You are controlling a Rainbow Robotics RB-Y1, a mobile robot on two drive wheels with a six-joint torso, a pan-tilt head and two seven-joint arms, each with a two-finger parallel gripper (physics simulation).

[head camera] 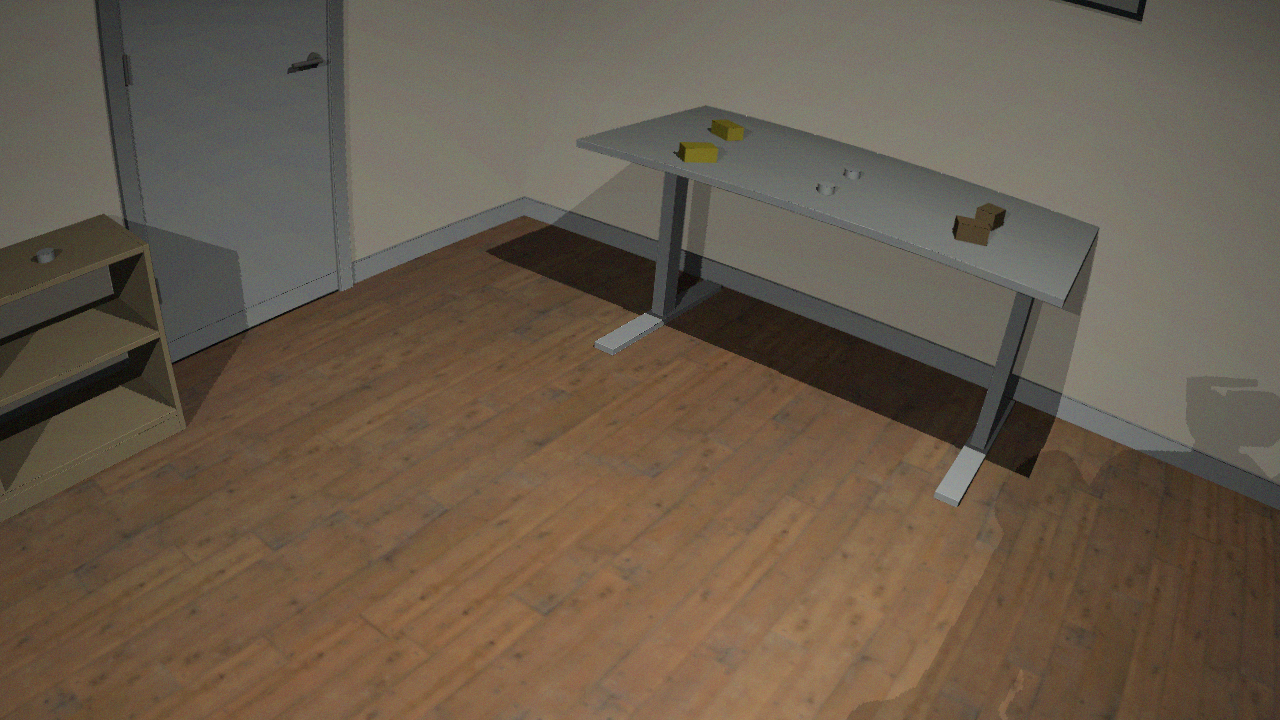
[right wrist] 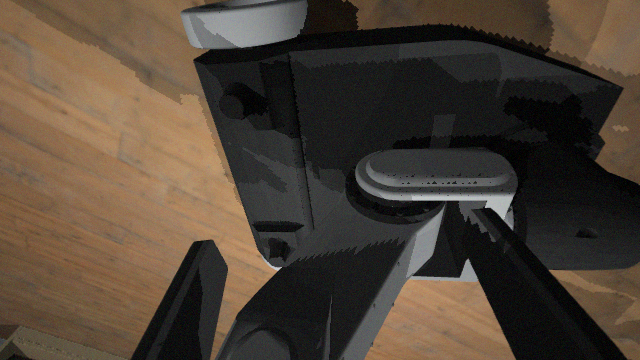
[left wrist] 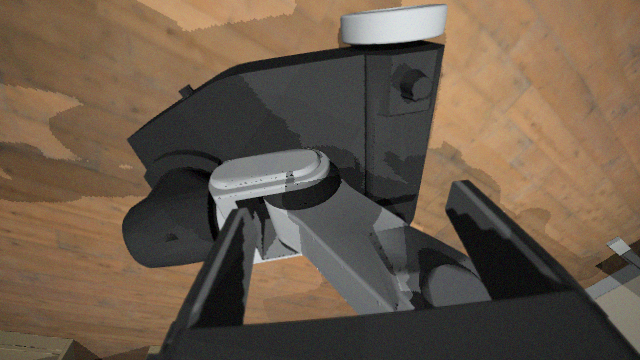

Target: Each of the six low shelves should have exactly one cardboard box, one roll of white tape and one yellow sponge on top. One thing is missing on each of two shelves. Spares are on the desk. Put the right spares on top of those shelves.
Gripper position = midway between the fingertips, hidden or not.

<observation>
my left gripper: left wrist 348, 208; not seen in the head camera view (out of frame); not seen in the right wrist view (out of frame)
my right gripper: right wrist 339, 240; not seen in the head camera view (out of frame); not seen in the left wrist view (out of frame)
</observation>
